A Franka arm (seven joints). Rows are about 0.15 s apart.
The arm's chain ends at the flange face. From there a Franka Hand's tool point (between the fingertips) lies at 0.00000 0.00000 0.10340 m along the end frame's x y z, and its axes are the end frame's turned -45 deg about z.
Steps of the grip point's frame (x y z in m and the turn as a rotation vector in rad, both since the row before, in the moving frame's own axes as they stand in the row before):
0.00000 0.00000 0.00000 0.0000 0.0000 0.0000
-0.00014 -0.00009 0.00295 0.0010 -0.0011 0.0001
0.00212 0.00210 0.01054 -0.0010 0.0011 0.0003
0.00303 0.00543 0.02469 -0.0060 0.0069 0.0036
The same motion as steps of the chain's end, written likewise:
0.00000 0.00000 0.00000 0.0000 0.0000 0.0000
-0.00001 0.00003 0.00295 -0.0001 -0.0015 0.0001
0.00283 -0.00001 0.01054 0.0001 0.0015 0.0003
0.00504 0.00176 0.02469 0.0006 0.0091 0.0036

